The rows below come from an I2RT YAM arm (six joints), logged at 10 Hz.
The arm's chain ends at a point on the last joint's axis. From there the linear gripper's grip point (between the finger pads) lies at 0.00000 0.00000 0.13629 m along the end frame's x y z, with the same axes.
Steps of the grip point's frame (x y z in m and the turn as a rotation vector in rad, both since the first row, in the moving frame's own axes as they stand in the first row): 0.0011, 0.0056, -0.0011, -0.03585, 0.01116, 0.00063; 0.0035, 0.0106, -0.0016, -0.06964, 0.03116, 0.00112; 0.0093, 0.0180, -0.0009, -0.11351, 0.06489, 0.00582; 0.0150, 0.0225, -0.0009, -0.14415, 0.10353, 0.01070; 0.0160, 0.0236, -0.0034, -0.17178, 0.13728, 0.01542; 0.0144, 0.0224, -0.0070, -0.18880, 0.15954, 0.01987; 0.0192, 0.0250, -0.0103, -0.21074, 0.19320, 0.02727; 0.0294, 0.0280, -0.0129, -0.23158, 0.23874, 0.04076
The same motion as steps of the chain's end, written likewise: -0.0004, 0.0007, -0.0010, -0.03585, 0.01116, 0.00063; -0.0007, 0.0011, -0.0012, -0.06964, 0.03116, 0.00112; 0.0005, 0.0025, 0.0003, -0.11351, 0.06489, 0.00582; 0.0011, 0.0029, 0.0012, -0.14415, 0.10353, 0.01070; -0.0024, 0.0002, -0.0001, -0.17178, 0.13728, 0.01542; -0.0069, -0.0033, -0.0029, -0.18880, 0.15954, 0.01987; -0.0064, -0.0037, -0.0048, -0.21074, 0.19320, 0.02727; -0.0019, -0.0036, -0.0054, -0.23158, 0.23874, 0.04076
